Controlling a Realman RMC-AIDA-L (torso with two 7-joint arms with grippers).
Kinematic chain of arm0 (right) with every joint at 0, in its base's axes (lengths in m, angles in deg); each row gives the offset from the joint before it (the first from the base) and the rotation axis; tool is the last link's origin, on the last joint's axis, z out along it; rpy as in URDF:
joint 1: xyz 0 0 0.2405 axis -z
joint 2: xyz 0 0 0 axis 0.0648 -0.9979 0
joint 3: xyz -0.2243 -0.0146 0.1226 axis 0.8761 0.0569 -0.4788
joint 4: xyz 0 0 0 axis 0.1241 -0.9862 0.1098
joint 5: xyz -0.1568 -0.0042 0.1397 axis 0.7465 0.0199 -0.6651
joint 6: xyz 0 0 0 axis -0.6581 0.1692 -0.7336
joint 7: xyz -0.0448 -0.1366 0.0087 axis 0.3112 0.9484 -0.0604
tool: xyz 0 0 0 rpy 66.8 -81.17 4.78
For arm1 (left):
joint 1: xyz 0 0 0.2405 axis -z
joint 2: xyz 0 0 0 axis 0.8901 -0.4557 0
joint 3: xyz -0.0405 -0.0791 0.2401 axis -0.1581 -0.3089 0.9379
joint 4: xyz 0 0 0 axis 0.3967 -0.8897 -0.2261
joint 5: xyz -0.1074 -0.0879 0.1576 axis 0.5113 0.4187 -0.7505
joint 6: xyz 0 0 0 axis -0.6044 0.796 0.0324
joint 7: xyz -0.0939 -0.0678 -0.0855 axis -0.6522 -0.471 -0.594
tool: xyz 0 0 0 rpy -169.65 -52.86 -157.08
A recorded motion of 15 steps. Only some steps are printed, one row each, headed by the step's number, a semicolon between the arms.
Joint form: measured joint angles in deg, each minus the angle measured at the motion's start. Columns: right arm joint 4, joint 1, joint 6, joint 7, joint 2, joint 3, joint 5; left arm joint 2, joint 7, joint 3, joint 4, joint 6, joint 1, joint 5.
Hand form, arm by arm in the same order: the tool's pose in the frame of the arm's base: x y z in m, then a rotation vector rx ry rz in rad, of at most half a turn. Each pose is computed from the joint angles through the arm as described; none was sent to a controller.
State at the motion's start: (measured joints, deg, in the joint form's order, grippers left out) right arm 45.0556 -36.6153 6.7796 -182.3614 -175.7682 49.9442 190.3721; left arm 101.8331 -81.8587 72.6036 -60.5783 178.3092 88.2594 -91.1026
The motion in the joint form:
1: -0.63 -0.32 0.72 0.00 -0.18 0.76 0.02; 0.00 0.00 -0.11 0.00 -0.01 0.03 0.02
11: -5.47 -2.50 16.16 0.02 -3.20 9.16 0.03; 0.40 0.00 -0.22 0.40 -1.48 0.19 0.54
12: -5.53 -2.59 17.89 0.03 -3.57 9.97 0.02; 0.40 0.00 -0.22 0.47 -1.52 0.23 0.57
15: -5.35 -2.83 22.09 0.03 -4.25 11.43 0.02; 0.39 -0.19 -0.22 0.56 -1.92 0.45 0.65
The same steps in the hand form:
1: 0.2618 0.4103 0.0086 -2.2154 1.5581 0.5555; -0.2714 0.3065 0.0035 -2.5321 -0.5998 -0.9527
11: 0.2645 0.4177 -0.0350 -2.1456 1.5017 0.3925; -0.2714 0.3093 0.0006 -2.5085 -0.6168 -0.9529
12: 0.2646 0.4189 -0.0377 -2.1347 1.4865 0.3802; -0.2712 0.3095 0.0005 -2.5081 -0.6175 -0.9538
15: 0.2646 0.4241 -0.0402 -2.0994 1.4435 0.3614; -0.2707 0.3112 0.0004 -2.5044 -0.6215 -0.9524

